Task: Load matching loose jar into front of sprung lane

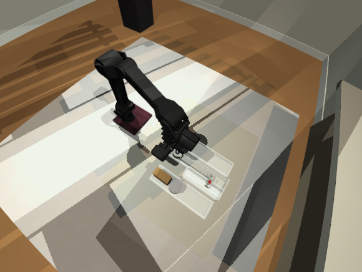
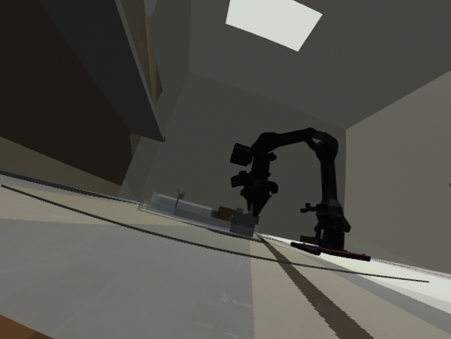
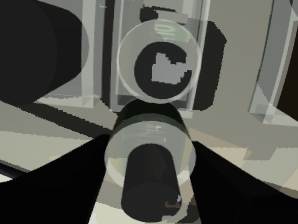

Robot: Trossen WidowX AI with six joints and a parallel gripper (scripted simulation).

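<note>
Now: the brown box 5 cm ahead of my gripper tip, 13 cm to the right of it and 2 cm below it. The rest, counted from my gripper tip: red mark: 23 cm ahead, 5 cm to the right, 1 cm above.
</note>
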